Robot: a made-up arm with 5 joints.
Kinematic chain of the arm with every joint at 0, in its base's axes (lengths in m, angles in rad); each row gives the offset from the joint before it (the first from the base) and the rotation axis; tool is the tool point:
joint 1: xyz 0 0 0.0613 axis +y
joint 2: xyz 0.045 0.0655 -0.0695 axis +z
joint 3: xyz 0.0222 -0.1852 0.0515 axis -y
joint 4: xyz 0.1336 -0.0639 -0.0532 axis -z
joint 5: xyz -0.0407 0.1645 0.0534 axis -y
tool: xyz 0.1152 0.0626 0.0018
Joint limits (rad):
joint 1: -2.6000..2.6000
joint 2: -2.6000..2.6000
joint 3: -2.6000..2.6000
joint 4: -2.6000..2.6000
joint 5: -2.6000..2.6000
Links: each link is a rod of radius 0.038 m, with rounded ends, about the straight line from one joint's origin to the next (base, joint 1, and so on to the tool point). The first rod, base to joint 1, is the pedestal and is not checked.
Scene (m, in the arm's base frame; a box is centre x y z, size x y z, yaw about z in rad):
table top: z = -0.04
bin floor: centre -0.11 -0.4 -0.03 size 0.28 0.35 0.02 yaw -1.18
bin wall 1: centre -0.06 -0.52 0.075 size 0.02 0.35 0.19 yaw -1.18
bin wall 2: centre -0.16 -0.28 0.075 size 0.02 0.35 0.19 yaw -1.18
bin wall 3: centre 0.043 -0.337 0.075 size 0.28 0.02 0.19 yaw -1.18
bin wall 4: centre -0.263 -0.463 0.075 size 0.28 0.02 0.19 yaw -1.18
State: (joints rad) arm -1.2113 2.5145 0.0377 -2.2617 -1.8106
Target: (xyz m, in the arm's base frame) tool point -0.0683 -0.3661 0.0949
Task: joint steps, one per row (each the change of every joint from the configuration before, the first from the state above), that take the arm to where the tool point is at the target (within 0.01 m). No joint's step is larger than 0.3 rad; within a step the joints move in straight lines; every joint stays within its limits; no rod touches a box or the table.
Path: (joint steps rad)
1: -0.0553 -0.2441 0.0496 -0.0338 0.2753
2: -0.0553 -0.2441 0.0497 -0.0339 0.2753
3: -0.0553 -0.2442 0.0496 -0.0338 0.2753
4: -0.0553 -0.2441 0.0496 -0.0338 0.2753
5: -0.0553 -0.2441 0.0497 -0.0338 0.2753
6: -0.0553 -0.2441 0.0496 -0.0339 0.2753
7: -0.0553 -0.2441 0.0496 -0.0338 0.2753
8: -0.0553 -0.2442 0.0497 -0.0338 0.2753
9: -0.0553 -0.2441 0.0496 -0.0339 0.2753
10: -0.0553 -0.2441 0.0496 -0.0338 0.2753

